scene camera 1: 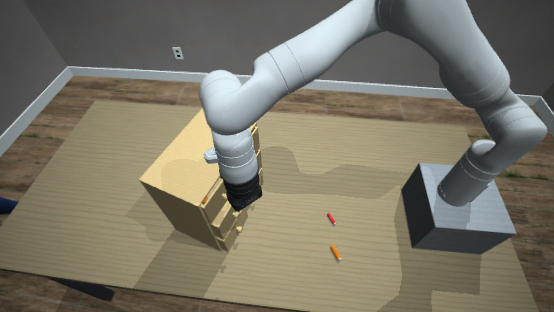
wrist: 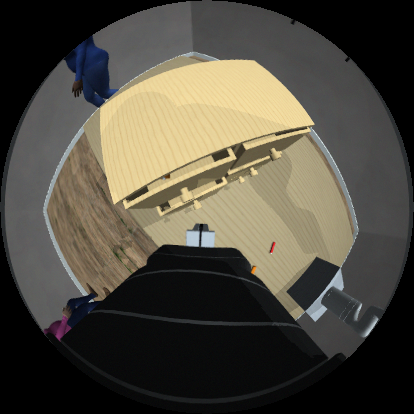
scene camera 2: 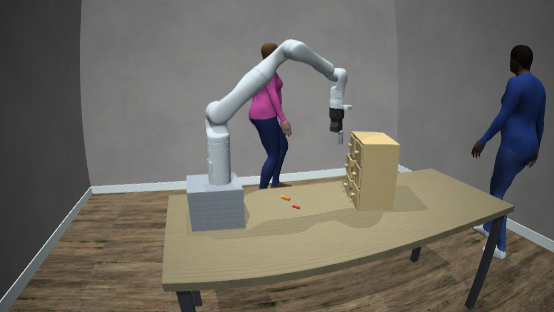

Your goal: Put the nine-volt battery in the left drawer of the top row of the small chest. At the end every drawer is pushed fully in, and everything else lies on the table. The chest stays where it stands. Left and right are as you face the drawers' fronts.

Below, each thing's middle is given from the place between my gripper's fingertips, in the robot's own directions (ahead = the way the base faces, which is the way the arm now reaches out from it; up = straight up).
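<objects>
I find the small wooden chest (scene camera 1: pixel 180 179) 140 mm to the right of my hand and 110 mm below it. The chest is also 120 mm ahead of my hand.
</objects>
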